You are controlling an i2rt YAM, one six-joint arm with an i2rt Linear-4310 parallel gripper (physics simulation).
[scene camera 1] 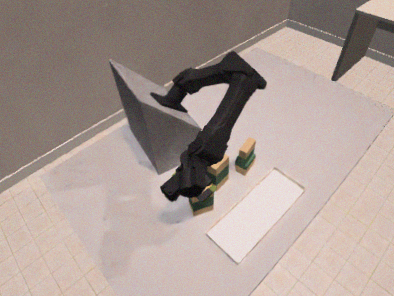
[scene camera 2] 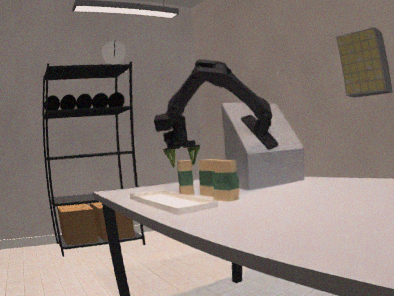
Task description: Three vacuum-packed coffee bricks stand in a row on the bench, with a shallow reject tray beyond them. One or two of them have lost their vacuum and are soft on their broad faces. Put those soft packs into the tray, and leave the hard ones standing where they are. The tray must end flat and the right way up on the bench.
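Places are measured from the arm's base along level axes (x back, y right, z up), in metres.
Pixels of known places: gripper, fingertip midpoint: (scene camera 2: pixel 183 165); arm's base, origin of the base link: (scene camera 1: pixel 169 104) (scene camera 2: pixel 259 132).
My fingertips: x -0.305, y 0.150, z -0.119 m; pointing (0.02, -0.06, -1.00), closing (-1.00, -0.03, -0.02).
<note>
Ahead of a thing's pixels: the offset from my fingertips to its middle.
Three tan coffee packs with green bands stand upright in a row. In the scene camera 1 view they are the near-left pack @[dx -0.006, dy -0.016, dz -0.048 m] (scene camera 1: pixel 202 206) (scene camera 2: pixel 185 186), the middle pack @[dx +0.034, dy -0.141, dz -0.047 m] (scene camera 1: pixel 221 175) (scene camera 2: pixel 206 183) and the far pack @[dx +0.004, dy -0.275, dz -0.047 m] (scene camera 1: pixel 245 162) (scene camera 2: pixel 226 181). The far pack's green band sticks out slightly. My gripper (scene camera 1: pixel 196 191) (scene camera 2: pixel 183 164) is open and points down over the near-left pack, its green fingertips spread around the level of that pack's top. The arm partly hides the near-left and middle packs in the scene camera 1 view. The shallow white tray @[dx -0.165, dy -0.155, dz -0.107 m] (scene camera 1: pixel 255 215) (scene camera 2: pixel 197 207) lies flat, right way up, beside the row.
A large grey wedge-shaped block (scene camera 1: pixel 160 132) (scene camera 2: pixel 275 167) carries the arm's base behind the packs. The bench edge (scene camera 2: pixel 200 243) runs beyond the tray. A black shelf rack (scene camera 2: pixel 90 112) stands in the background, away from the bench.
</note>
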